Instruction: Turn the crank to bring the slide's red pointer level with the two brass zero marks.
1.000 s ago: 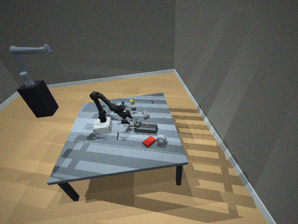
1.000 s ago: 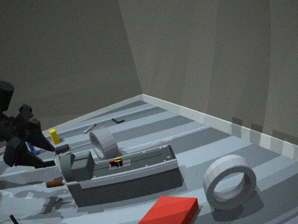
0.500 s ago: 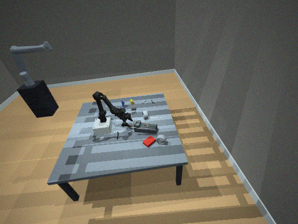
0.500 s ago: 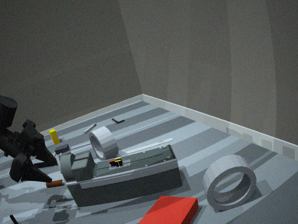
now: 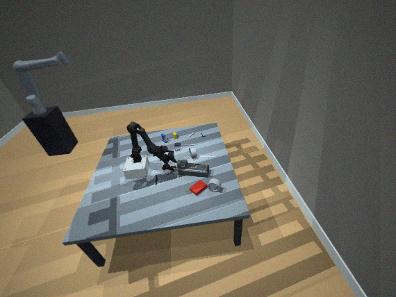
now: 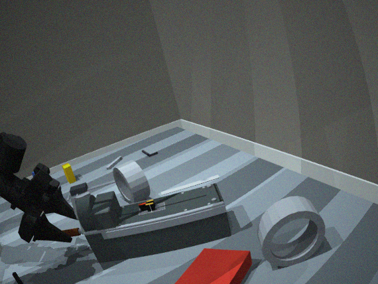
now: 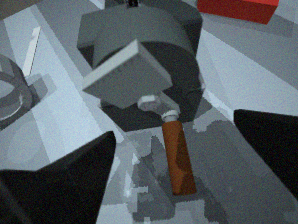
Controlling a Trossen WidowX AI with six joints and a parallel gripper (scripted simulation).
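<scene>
The brown handle lies 2 cm behind my gripper tip, 1 cm to the left of it and 1 cm below it. From my gripper tip the other things lie so: yellow block 2 cm behind, 57 cm to the left, 4 cm below; blue clamp 14 cm behind, 51 cm to the left, 2 cm below; red pointer 15 cm ahead, 3 cm to the right, 1 cm above.
</scene>
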